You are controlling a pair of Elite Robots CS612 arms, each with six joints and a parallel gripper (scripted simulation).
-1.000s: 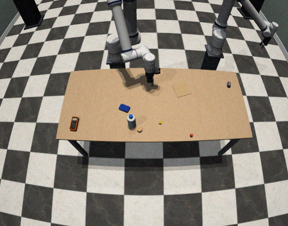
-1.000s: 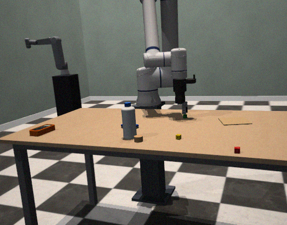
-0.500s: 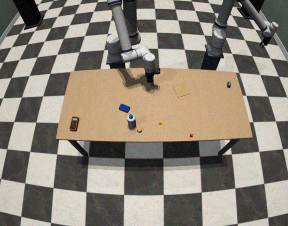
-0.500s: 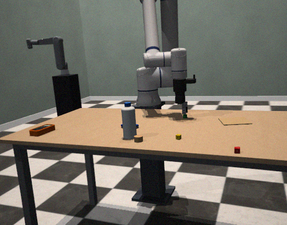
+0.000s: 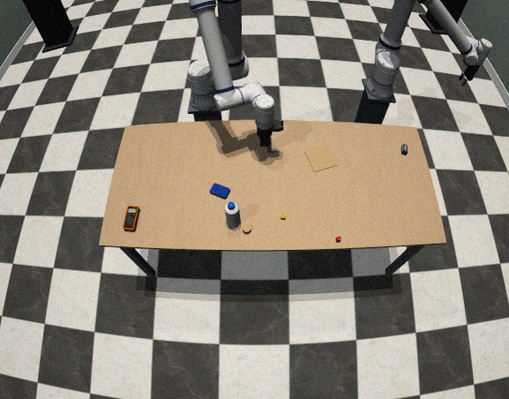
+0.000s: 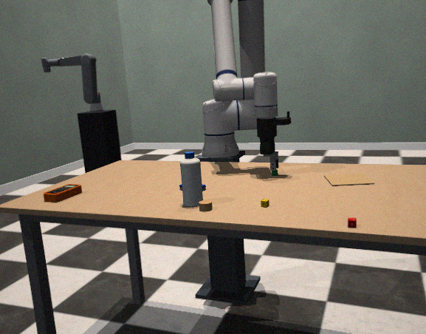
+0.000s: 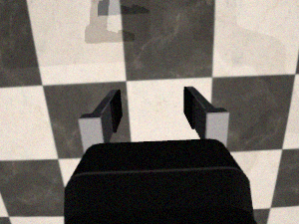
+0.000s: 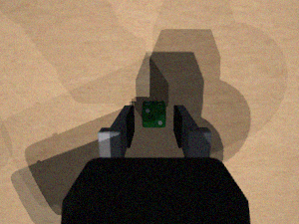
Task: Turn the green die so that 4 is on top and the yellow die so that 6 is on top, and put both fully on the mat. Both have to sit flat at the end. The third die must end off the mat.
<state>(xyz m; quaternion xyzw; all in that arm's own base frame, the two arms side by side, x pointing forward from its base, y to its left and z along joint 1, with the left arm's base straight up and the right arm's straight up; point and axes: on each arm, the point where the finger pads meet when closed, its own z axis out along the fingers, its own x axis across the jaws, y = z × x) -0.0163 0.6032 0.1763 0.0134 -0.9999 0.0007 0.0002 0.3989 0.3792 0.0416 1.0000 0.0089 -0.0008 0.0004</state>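
Right now the green die is 30 mm below my right hand. The rest, counted from my right hand: yellow die 390 mm ahead, 10 mm to the left, 30 mm below; then thin tan mat 80 mm ahead, 270 mm to the left, 40 mm below; then blue box 210 mm ahead, 270 mm to the right, 30 mm below.
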